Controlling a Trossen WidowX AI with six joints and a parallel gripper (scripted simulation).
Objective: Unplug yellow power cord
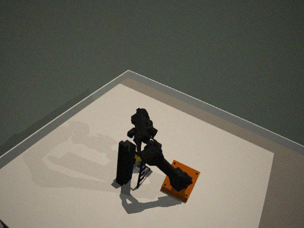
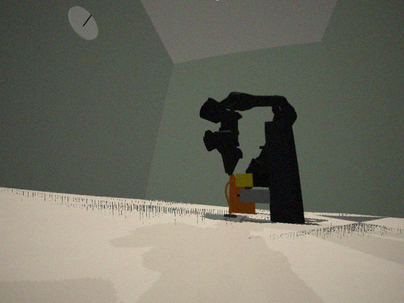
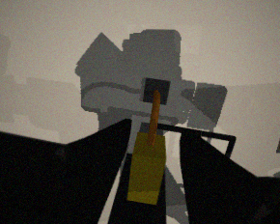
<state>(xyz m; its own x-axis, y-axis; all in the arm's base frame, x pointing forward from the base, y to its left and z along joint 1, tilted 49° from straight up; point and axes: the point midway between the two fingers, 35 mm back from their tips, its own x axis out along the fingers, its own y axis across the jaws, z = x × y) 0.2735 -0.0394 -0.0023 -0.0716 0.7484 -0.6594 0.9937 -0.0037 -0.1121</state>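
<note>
Right now the yellow plug is 60 mm to the left of my gripper tip and 10 mm below it. Round my gripper tip: black post: 170 mm to the left, 40 mm above, 10 mm ahead.
</note>
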